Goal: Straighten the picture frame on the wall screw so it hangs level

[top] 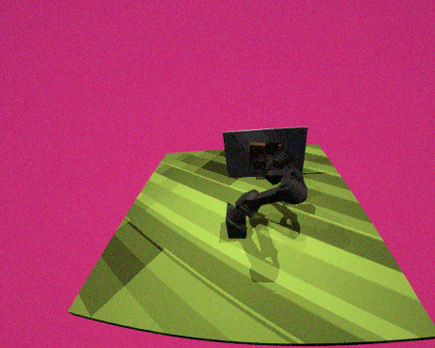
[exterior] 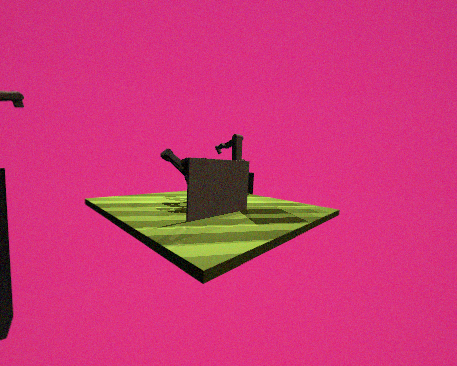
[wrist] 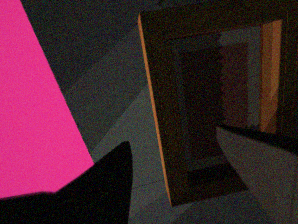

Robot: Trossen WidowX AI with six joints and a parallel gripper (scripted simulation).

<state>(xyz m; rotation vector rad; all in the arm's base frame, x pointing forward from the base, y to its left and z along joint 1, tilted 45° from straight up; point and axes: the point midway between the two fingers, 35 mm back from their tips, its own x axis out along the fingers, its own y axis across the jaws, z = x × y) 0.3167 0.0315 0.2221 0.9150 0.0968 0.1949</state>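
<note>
The picture frame is 60 mm ahead of my gripper tip, 20 mm to the left of it and 60 mm below it. The rest, counted from my gripper tip: grey wall panel 80 mm ahead, 20 mm to the left, 70 mm below.
</note>
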